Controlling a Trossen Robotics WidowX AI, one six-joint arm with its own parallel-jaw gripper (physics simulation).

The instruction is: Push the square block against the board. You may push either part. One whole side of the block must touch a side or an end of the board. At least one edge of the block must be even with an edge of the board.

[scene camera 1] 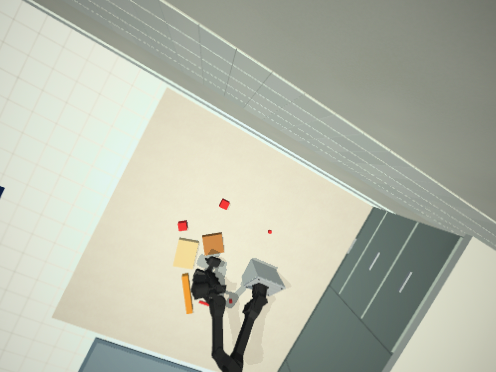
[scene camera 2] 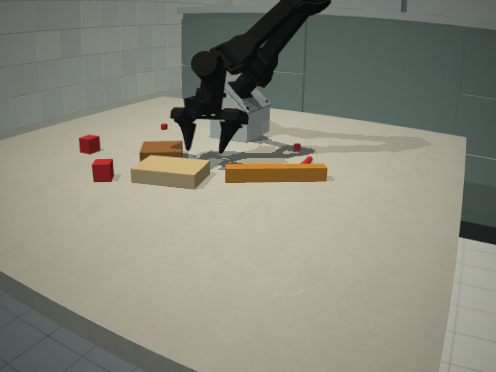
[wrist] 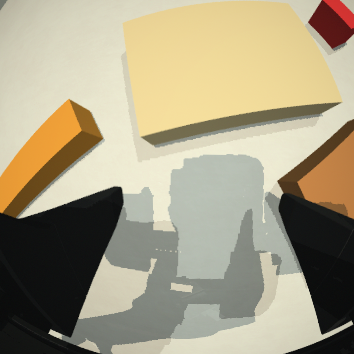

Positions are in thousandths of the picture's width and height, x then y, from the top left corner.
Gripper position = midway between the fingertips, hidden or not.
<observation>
The gripper (scene camera 2: 410, 410) is open, holding nothing. Also in view: a brown square block (wrist: 894, 504). The table carries a tan block (scene camera 2: 376, 466) and an orange board (scene camera 2: 473, 466).
The tan block also shows in the wrist view (wrist: 538, 210). The orange board also shows in the wrist view (wrist: 199, 369). The gripper shows as well in the wrist view (wrist: 578, 561).
</observation>
